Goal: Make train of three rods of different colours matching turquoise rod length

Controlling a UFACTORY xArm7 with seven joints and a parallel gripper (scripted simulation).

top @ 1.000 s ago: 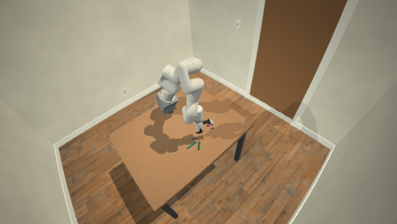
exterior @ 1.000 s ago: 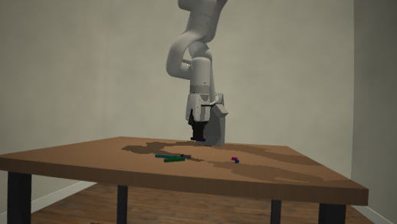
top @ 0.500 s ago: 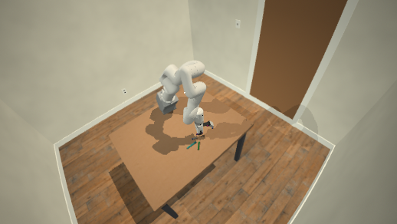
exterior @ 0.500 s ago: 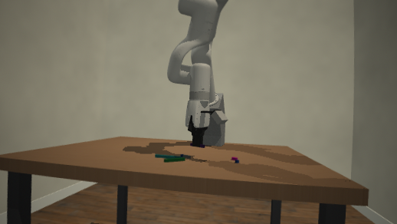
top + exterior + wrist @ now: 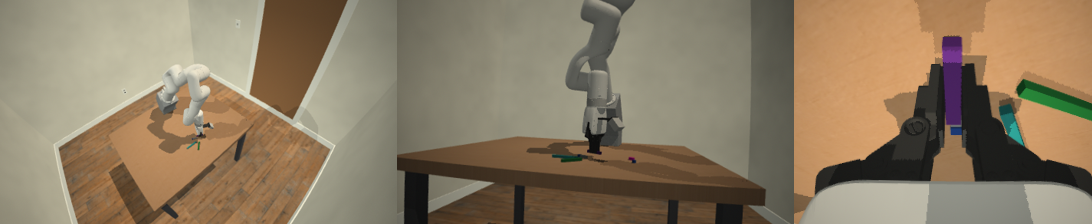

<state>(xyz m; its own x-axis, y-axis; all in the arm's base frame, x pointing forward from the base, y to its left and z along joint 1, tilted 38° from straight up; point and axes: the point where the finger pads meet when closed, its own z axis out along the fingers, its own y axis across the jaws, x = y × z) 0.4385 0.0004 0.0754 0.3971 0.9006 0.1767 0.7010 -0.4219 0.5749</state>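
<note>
Right now the small grey rod is 4 cm to the right of my hand, 4 cm below it and 2 cm behind it. From my hand the other things lie so: green rod 7 cm to the right, 6 cm ahead, 4 cm below; purple rod 2 cm below; turquoise rod 11 cm to the right, 4 cm below, 1 cm ahead.
</note>
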